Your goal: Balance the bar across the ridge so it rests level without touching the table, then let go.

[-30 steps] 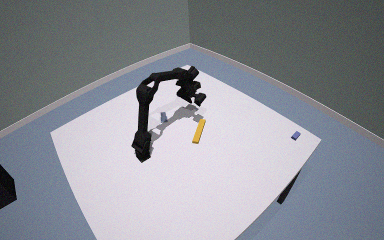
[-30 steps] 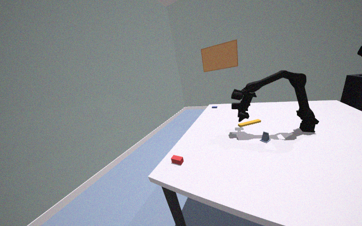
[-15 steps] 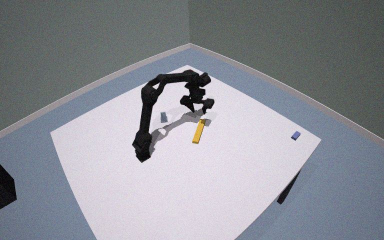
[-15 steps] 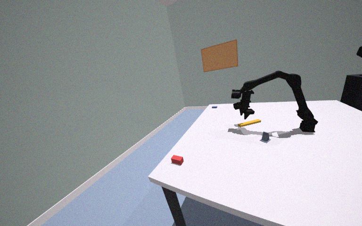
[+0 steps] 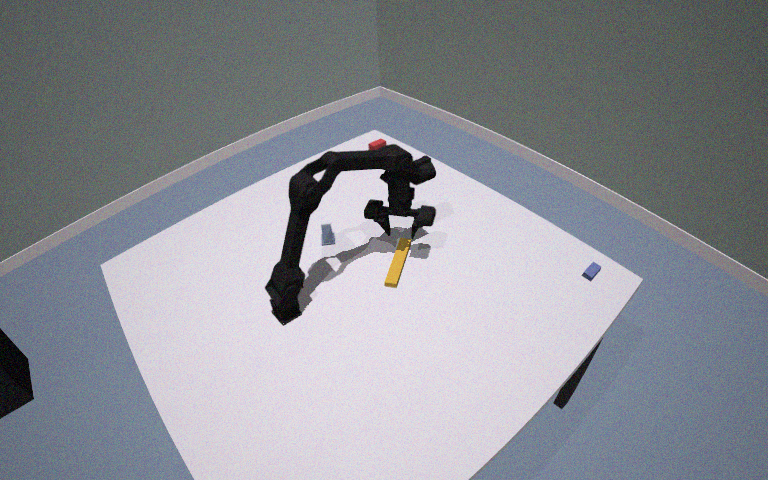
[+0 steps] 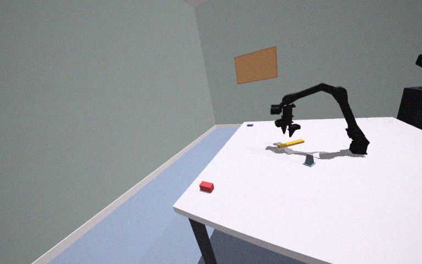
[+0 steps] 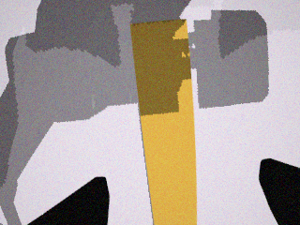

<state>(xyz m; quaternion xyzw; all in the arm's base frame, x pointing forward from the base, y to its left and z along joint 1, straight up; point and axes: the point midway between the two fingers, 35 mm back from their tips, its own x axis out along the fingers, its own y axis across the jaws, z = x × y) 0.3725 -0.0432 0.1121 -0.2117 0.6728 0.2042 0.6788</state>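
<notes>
Right now my gripper tip is 2 cm past the yellow bar, 2 cm to the left of it and 7 cm above it. Also, from my gripper tip: small red block (37 cm ahead, 54 cm to the left, 6 cm below); then small blue block (37 cm ahead, 46 cm to the right, 7 cm below).
</notes>
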